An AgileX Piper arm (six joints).
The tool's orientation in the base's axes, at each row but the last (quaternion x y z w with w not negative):
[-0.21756 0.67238 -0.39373 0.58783]
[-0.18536 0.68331 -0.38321 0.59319]
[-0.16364 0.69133 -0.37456 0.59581]
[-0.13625 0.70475 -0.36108 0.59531]
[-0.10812 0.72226 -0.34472 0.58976]
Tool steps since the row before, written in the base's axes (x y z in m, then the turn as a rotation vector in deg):
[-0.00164 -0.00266 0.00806 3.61 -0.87 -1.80]
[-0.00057 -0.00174 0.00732 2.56 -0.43 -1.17]
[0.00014 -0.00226 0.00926 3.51 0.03 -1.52]
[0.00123 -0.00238 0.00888 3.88 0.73 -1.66]
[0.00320 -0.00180 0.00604 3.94 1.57 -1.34]
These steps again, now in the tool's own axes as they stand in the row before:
[-0.00263 -0.00819 -0.00084 1.00 1.51 3.71]
[-0.00353 -0.00667 -0.00003 0.50 1.11 2.57]
[-0.00501 -0.00808 0.00077 0.22 1.88 3.33]
[-0.00541 -0.00734 0.00171 -0.21 2.55 3.43]
[-0.00458 -0.00431 0.00323 -0.95 2.98 3.16]

